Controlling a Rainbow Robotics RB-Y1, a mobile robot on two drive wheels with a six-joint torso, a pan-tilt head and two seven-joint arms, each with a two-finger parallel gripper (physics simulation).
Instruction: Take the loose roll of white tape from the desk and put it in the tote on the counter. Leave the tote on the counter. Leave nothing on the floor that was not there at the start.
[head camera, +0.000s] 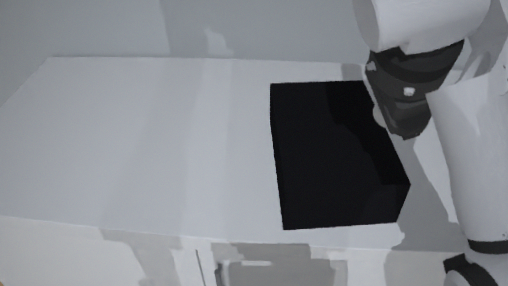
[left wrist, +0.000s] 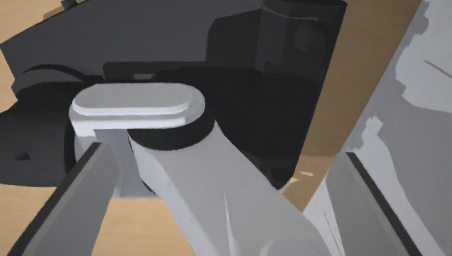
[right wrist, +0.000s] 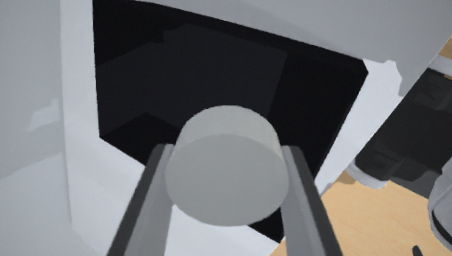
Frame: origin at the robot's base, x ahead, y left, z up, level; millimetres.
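Seen in the pictures: left gripper, fingertip midpoint: (left wrist: 223, 162) (right wrist: 432, 254); right gripper, fingertip midpoint: (head camera: 389, 112) (right wrist: 227, 158).
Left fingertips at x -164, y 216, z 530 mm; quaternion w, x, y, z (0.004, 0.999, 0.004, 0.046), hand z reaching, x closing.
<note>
Pixels of each thing's middle, then the offset from my left fingertips to it. Level surfaces: height alone.
- white tape, body centre: (right wrist: 227, 168) (head camera: 391, 110) 527 mm ahead, 408 mm right, 592 mm up
- black tote, body centre: (right wrist: 206, 105) (head camera: 328, 146) 627 mm ahead, 345 mm right, 430 mm up
- white counter, surface height: 380 mm up
- wooden floor, surface height: 530 mm down
The roll of white tape (right wrist: 227, 182) is held between the fingers of my right gripper (right wrist: 227, 158), which is shut on it. In the right wrist view the roll covers part of the black tote (head camera: 325, 160) (right wrist: 200, 65); how high it is above the tote cannot be told. The tote stands on the white counter (head camera: 125, 150) (right wrist: 82, 150), right of centre in the head view. There my right arm reaches past its right side, and the fingers are hidden. My left gripper (left wrist: 223, 162) is open and empty, over my own base.
The counter's back edge meets the wall (head camera: 100, 25). Cabinet doors (head camera: 155, 260) show below its front edge. My dark base (left wrist: 165, 40) (right wrist: 410, 130) stands on the wooden floor (left wrist: 135, 225) (right wrist: 370, 215), close to the counter.
</note>
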